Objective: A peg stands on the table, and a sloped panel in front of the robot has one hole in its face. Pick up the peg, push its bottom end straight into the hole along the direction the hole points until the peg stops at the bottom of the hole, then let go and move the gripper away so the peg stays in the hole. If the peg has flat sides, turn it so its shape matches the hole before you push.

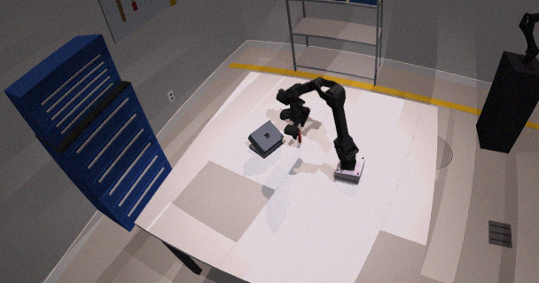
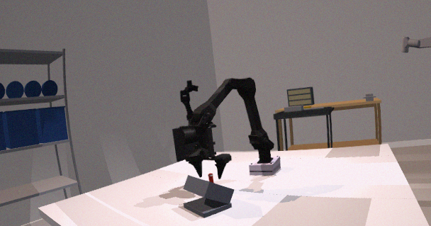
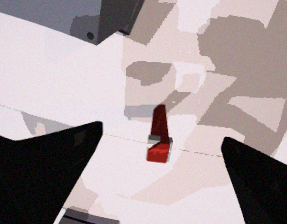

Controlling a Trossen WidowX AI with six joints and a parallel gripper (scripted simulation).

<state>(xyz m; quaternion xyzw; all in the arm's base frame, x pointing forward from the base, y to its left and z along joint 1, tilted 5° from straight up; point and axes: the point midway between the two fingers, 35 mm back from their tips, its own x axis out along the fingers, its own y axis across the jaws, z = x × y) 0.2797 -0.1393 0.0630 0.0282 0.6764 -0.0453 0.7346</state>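
Now: the red peg right at my gripper tip. Round my gripper tip: sloped panel (140 mm ahead, 70 mm to the left, 10 mm above).
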